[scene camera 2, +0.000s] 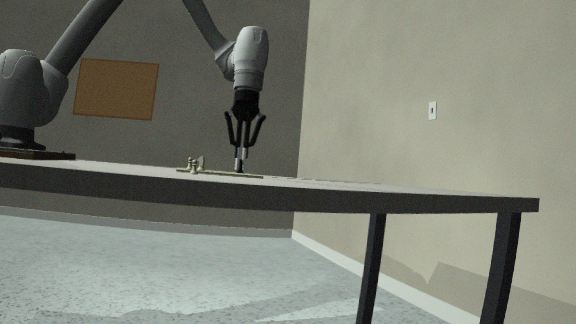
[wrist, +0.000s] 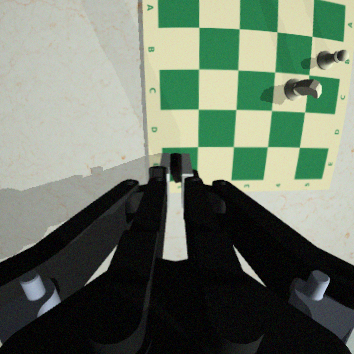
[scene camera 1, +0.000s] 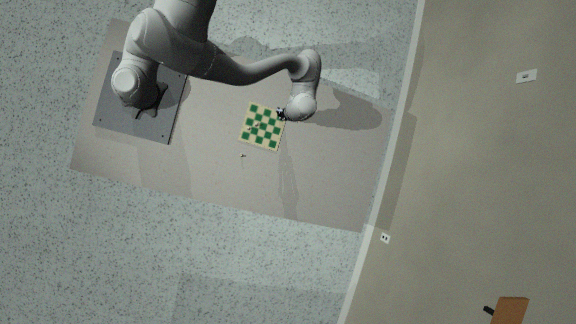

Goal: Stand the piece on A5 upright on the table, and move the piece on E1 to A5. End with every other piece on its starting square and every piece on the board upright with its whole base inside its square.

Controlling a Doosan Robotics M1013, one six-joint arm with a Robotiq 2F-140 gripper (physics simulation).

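Where they show: gripper, fingertip midpoint: (scene camera 2: 240,169) (wrist: 175,165) (scene camera 1: 281,117); arm's base, origin of the base link: (scene camera 2: 6,147).
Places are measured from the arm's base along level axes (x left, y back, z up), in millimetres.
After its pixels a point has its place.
Observation:
My gripper (scene camera 1: 280,114) @(z -7, x 163, y -692 mm) (scene camera 2: 240,162) @(z -7, x 163, y -692 mm) (wrist: 175,165) @(z -7, x 163, y -692 mm) points straight down over E1 and is shut on a small black chess piece (scene camera 2: 239,169) @(z -6, x 156, y -689 mm) (wrist: 176,169) @(z 22, x 158, y -691 mm). The piece is upright, mostly hidden by the fingertips, and its foot appears at board level. The green and cream board (scene camera 1: 252,137) @(z -16, x 4, y -586 mm) (scene camera 2: 252,176) @(z -19, x -20, y -709 mm) (wrist: 151,112) @(z -16, x 112, y -719 mm) lies flat. A5 (wrist: 330,19) @(z -16, x -2, y -547 mm) shows no piece in the wrist view. A light pawn (scene camera 1: 242,155) @(z 9, x -104, y -570 mm) (scene camera 2: 194,168) @(z -10, x -110, y -567 mm) stands upright on the table, off the board; it does not show in the wrist view.
A light pawn (scene camera 1: 249,128) @(z 14, x 40, y -552 mm) (scene camera 2: 189,162) @(z 2, x 36, y -546 mm) (wrist: 327,59) @(z -5, x 42, y -552 mm) stands on B5. A light knight (scene camera 1: 257,124) @(z 16, x 75, y -582 mm) (scene camera 2: 201,163) @(z 2, x 70, y -578 mm) (wrist: 298,89) @(z 2, x 77, y -582 mm) stands with its base on C4, close to the pawn. The arm's dark base plate (scene camera 1: 107,117) @(z 2, x -174, y 130 mm) is at the table's left end.

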